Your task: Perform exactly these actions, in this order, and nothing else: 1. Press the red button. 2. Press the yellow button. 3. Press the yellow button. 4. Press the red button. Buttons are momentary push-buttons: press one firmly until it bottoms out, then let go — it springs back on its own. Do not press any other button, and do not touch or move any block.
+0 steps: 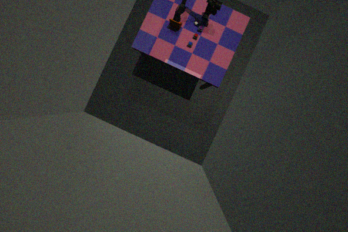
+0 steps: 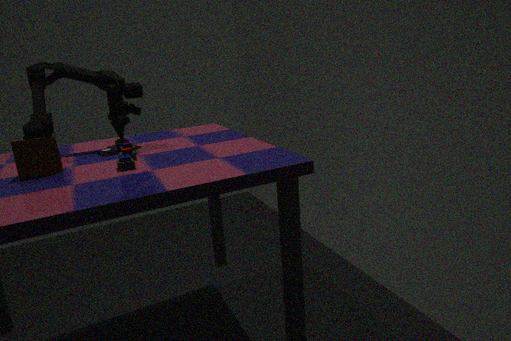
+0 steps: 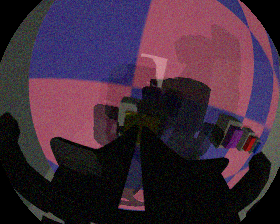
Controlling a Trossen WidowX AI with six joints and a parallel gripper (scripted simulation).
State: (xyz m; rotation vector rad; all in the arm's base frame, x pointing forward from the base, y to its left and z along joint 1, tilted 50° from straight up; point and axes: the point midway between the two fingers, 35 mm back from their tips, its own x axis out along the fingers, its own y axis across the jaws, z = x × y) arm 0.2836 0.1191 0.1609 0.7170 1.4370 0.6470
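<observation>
The yellow button is 1 cm below my gripper tip. The rest, counted from my gripper tip: pale block 10 cm to the right, 7 cm behind, 2 cm below; purple button 14 cm to the right; red button 24 cm to the right, 2 cm behind.
</observation>
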